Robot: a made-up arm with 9 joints. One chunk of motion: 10 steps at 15 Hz.
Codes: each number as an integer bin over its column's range. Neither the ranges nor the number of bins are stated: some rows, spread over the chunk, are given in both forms.
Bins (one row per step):
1: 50 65 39 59 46 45 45 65 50
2: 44 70 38 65 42 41 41 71 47
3: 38 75 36 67 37 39 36 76 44
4: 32 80 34 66 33 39 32 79 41
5: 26 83 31 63 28 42 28 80 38
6: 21 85 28 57 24 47 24 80 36
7: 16 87 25 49 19 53 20 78 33
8: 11 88 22 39 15 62 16 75 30
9: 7 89 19 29 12 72 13 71 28
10: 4 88 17 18 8 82 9 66 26
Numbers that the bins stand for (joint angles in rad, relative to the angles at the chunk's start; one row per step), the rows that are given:
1: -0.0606 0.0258 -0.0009 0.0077 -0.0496 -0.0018 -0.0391 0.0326 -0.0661
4: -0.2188 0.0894 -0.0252 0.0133 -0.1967 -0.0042 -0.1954 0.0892 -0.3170
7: -0.3594 0.1191 -0.0688 -0.0004 -0.3551 0.0014 -0.3396 0.0852 -0.5400
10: -0.4648 0.1233 -0.1076 -0.0255 -0.4795 0.0131 -0.4718 0.0367 -0.7352
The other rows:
2: -0.1133 0.0470 -0.0058 0.0125 -0.0948 -0.0034 -0.0872 0.0569 -0.1497
3: -0.1661 0.0682 -0.0155 0.0141 -0.1514 -0.0042 -0.1473 0.0771 -0.2333
5: -0.2715 0.1021 -0.0397 0.0109 -0.2532 -0.0030 -0.2434 0.0932 -0.4006
6: -0.3155 0.1106 -0.0542 0.0061 -0.2985 -0.0010 -0.2915 0.0932 -0.4564
8: -0.4033 0.1233 -0.0833 -0.0085 -0.4003 0.0051 -0.3877 0.0730 -0.6236
9: -0.4385 0.1276 -0.0979 -0.0166 -0.4342 0.0091 -0.4237 0.0569 -0.6794

